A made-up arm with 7 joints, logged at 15 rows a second.
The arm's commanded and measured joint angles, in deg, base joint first. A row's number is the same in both.
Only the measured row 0 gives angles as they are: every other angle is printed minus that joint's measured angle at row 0.
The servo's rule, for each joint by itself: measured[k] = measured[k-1] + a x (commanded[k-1-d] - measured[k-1]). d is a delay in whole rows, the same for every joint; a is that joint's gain. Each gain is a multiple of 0.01, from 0.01 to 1. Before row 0 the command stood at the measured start. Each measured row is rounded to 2 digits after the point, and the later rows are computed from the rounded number. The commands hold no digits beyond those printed.
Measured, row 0:
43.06, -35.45, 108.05, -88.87, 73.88, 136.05, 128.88
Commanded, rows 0 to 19:
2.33, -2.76, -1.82, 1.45, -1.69, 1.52, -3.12
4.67, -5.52, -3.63, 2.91, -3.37, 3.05, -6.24
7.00, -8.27, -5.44, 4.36, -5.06, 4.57, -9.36
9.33, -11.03, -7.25, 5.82, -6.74, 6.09, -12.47
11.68, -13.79, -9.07, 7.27, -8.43, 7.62, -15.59
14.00, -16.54, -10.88, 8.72, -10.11, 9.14, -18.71
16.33, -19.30, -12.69, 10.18, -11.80, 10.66, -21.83
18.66, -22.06, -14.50, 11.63, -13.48, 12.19, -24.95
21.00, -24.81, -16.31, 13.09, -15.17, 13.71, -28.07
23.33, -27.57, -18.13, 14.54, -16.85, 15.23, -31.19
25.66, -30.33, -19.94, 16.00, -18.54, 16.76, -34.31
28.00, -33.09, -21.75, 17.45, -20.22, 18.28, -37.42
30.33, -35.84, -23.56, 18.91, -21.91, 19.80, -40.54
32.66, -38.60, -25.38, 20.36, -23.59, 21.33, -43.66
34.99, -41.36, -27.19, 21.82, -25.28, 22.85, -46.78
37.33, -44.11, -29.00, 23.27, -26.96, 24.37, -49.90
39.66, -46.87, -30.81, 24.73, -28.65, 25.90, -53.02
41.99, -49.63, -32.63, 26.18, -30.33, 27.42, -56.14
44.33, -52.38, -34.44, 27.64, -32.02, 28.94, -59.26
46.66, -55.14, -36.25, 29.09, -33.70, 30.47, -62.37
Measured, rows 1 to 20:
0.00, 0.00, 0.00, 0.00, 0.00, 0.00, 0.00
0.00, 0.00, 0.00, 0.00, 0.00, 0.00, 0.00
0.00, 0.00, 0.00, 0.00, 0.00, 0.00, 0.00
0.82, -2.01, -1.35, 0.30, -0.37, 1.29, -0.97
2.17, -4.57, -3.04, 0.85, -1.03, 2.79, -2.60
3.86, -7.27, -4.82, 1.59, -1.92, 4.30, -4.70
5.77, -10.01, -6.62, 2.48, -2.98, 5.82, -7.11
7.84, -12.77, -8.43, 3.49, -4.18, 7.35, -9.74
10.00, -15.52, -10.24, 4.59, -5.48, 8.87, -12.52
12.22, -18.28, -12.05, 5.76, -6.87, 10.39, -15.41
14.47, -21.04, -13.86, 6.99, -8.32, 11.92, -18.37
16.76, -23.79, -15.67, 8.27, -9.83, 13.44, -21.38
19.06, -26.55, -17.49, 9.59, -11.37, 14.96, -24.42
21.37, -29.31, -19.30, 10.94, -12.95, 16.49, -27.49
23.69, -32.07, -21.11, 12.31, -14.55, 18.01, -30.57
26.01, -34.82, -22.92, 13.70, -16.17, 19.53, -33.66
28.34, -37.58, -24.74, 15.10, -17.80, 21.06, -36.76
30.67, -40.34, -26.55, 16.51, -19.45, 22.58, -39.87
33.00, -43.09, -28.36, 17.93, -21.10, 24.10, -42.98
35.33, -45.85, -30.17, 19.36, -22.76, 25.63, -46.09
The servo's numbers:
d 3
a 0.35 0.73 0.74 0.21 0.22 0.85 0.31

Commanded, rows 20 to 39:
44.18, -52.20, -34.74, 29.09, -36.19, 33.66, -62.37
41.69, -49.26, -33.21, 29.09, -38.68, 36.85, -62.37
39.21, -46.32, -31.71, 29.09, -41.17, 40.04, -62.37
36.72, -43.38, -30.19, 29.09, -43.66, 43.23, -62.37
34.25, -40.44, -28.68, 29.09, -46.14, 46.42, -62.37
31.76, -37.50, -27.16, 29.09, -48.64, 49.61, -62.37
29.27, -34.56, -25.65, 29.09, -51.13, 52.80, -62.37
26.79, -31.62, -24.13, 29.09, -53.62, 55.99, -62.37
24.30, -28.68, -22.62, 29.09, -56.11, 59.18, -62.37
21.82, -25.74, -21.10, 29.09, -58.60, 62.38, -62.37
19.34, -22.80, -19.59, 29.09, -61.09, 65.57, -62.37
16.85, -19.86, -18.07, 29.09, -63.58, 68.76, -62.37
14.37, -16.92, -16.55, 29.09, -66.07, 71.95, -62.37
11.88, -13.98, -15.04, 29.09, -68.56, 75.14, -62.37
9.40, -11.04, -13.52, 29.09, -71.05, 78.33, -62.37
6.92, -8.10, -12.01, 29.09, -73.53, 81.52, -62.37
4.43, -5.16, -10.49, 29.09, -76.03, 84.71, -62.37
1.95, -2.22, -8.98, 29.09, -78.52, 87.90, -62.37
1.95, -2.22, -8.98, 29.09, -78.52, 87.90, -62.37
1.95, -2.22, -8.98, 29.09, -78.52, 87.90, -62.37
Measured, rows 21 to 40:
37.66, -48.61, -31.99, 20.79, -24.43, 27.15, -49.21
39.99, -51.36, -33.80, 22.23, -26.10, 28.67, -52.33
42.32, -54.12, -35.61, 23.67, -27.77, 30.20, -55.44
42.97, -52.72, -34.97, 24.81, -29.62, 33.14, -57.59
42.52, -50.19, -33.67, 25.71, -31.61, 36.29, -59.07
41.36, -47.36, -32.22, 26.42, -33.71, 39.48, -60.09
39.74, -44.45, -30.72, 26.98, -35.90, 42.67, -60.80
37.82, -41.52, -29.21, 27.42, -38.15, 45.86, -61.29
35.70, -38.59, -27.69, 27.77, -40.46, 49.05, -61.62
33.45, -35.65, -26.18, 28.05, -42.81, 52.24, -61.85
31.12, -32.71, -24.66, 28.27, -45.19, 55.43, -62.01
28.73, -29.77, -23.15, 28.44, -47.59, 58.62, -62.12
26.31, -26.83, -21.63, 28.58, -50.01, 61.82, -62.20
23.87, -23.89, -20.12, 28.69, -52.45, 65.01, -62.25
21.41, -20.95, -18.60, 28.77, -54.90, 68.20, -62.29
18.95, -18.01, -17.08, 28.84, -57.36, 71.39, -62.31
16.48, -15.07, -15.57, 28.89, -59.82, 74.58, -62.33
14.00, -12.13, -14.05, 28.93, -62.29, 77.77, -62.34
11.52, -9.19, -12.54, 28.96, -64.76, 80.96, -62.35
9.04, -6.25, -11.02, 28.99, -67.24, 84.15, -62.36

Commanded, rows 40 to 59:
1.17, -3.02, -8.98, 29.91, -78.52, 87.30, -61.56
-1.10, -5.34, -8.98, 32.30, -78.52, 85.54, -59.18
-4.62, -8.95, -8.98, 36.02, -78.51, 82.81, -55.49
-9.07, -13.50, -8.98, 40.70, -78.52, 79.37, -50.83
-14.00, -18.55, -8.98, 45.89, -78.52, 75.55, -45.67
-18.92, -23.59, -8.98, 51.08, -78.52, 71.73, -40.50
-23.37, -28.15, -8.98, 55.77, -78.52, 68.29, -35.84
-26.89, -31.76, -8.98, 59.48, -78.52, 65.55, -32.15
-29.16, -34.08, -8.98, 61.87, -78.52, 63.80, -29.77
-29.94, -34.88, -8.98, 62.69, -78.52, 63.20, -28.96
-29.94, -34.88, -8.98, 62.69, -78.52, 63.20, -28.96
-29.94, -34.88, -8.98, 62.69, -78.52, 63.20, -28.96
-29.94, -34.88, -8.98, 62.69, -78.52, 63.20, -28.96
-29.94, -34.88, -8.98, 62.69, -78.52, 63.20, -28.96
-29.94, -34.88, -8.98, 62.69, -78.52, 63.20, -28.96
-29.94, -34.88, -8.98, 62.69, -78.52, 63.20, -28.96
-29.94, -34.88, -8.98, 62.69, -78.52, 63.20, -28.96
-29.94, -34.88, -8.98, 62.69, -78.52, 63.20, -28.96
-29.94, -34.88, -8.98, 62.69, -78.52, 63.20, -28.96
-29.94, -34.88, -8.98, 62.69, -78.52, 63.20, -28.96
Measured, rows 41 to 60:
6.56, -3.31, -9.51, 29.01, -69.72, 87.34, -62.36
4.95, -2.51, -9.12, 29.03, -71.66, 87.82, -62.36
3.90, -2.30, -9.02, 29.04, -73.17, 87.89, -62.36
2.94, -2.83, -8.99, 29.22, -74.35, 87.39, -62.11
1.53, -4.66, -8.98, 29.87, -75.27, 85.82, -61.20
-0.62, -7.79, -8.98, 31.16, -75.98, 83.26, -59.43
-3.58, -11.96, -8.98, 33.16, -76.54, 79.95, -56.76
-7.23, -16.77, -8.98, 35.83, -76.98, 76.21, -53.32
-11.32, -21.75, -8.98, 39.03, -77.32, 72.40, -49.35
-15.54, -26.42, -8.98, 42.55, -77.58, 68.91, -45.16
-19.51, -30.32, -8.98, 46.11, -77.79, 66.05, -41.13
-22.89, -33.06, -8.98, 49.42, -77.95, 64.14, -37.61
-25.36, -34.39, -8.98, 52.21, -78.08, 63.34, -34.93
-26.96, -34.75, -8.98, 54.41, -78.18, 63.22, -33.08
-28.00, -34.84, -8.98, 56.15, -78.25, 63.20, -31.80
-28.68, -34.87, -8.98, 57.52, -78.31, 63.20, -30.92
-29.12, -34.88, -8.98, 58.61, -78.36, 63.20, -30.31
-29.41, -34.88, -8.98, 59.47, -78.40, 63.20, -29.89
-29.60, -34.88, -8.98, 60.15, -78.43, 63.20, -29.60
-29.72, -34.88, -8.98, 60.68, -78.45, 63.20, -29.40

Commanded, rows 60 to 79:
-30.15, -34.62, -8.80, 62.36, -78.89, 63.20, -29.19
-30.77, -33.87, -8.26, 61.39, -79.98, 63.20, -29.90
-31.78, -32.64, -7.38, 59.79, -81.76, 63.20, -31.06
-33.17, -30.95, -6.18, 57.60, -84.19, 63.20, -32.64
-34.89, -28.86, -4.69, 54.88, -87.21, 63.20, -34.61
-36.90, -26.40, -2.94, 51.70, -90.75, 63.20, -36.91
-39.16, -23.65, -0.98, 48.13, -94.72, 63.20, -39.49
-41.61, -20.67, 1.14, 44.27, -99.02, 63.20, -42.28
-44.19, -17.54, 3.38, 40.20, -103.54, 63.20, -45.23
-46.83, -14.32, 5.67, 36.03, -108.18, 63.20, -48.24
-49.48, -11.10, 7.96, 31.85, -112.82, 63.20, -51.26
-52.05, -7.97, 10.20, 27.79, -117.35, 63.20, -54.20
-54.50, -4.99, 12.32, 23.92, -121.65, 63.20, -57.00
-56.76, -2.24, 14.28, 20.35, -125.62, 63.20, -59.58
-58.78, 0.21, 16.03, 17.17, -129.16, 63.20, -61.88
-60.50, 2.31, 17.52, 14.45, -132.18, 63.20, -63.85
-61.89, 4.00, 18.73, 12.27, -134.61, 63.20, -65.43
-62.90, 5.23, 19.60, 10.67, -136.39, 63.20, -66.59
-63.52, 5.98, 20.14, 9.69, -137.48, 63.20, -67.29
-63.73, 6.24, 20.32, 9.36, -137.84, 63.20, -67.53
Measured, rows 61 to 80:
-29.80, -34.88, -8.98, 61.10, -78.47, 63.20, -29.26
-29.85, -34.88, -8.98, 61.43, -78.48, 63.20, -29.17
-29.88, -34.88, -8.98, 61.69, -78.49, 63.20, -29.10
-29.97, -34.69, -8.85, 61.83, -78.58, 63.20, -29.13
-30.25, -34.09, -8.41, 61.74, -78.89, 63.20, -29.37
-30.79, -33.03, -7.65, 61.33, -79.52, 63.20, -29.89
-31.62, -31.51, -6.56, 60.55, -80.55, 63.20, -30.74
-32.76, -29.58, -5.18, 59.36, -82.02, 63.20, -31.94
-34.21, -27.26, -3.52, 57.75, -83.94, 63.20, -33.48
-35.94, -24.62, -1.64, 55.73, -86.31, 63.20, -35.34
-37.92, -21.74, 0.42, 53.32, -89.11, 63.20, -37.49
-40.11, -18.67, 2.61, 50.56, -92.28, 63.20, -39.89
-42.46, -15.49, 4.87, 47.51, -95.78, 63.20, -42.48
-44.92, -12.29, 7.16, 44.22, -99.53, 63.20, -45.20
-47.42, -9.14, 9.41, 40.77, -103.45, 63.20, -47.99
-49.90, -6.11, 11.56, 37.23, -107.45, 63.20, -50.78
-52.30, -3.28, 13.57, 33.69, -111.45, 63.20, -53.51
-54.57, -0.73, 15.39, 30.22, -115.35, 63.20, -56.10
-56.65, 1.49, 16.97, 26.91, -119.05, 63.20, -58.50
-58.48, 3.32, 18.27, 23.84, -122.47, 63.20, -60.65

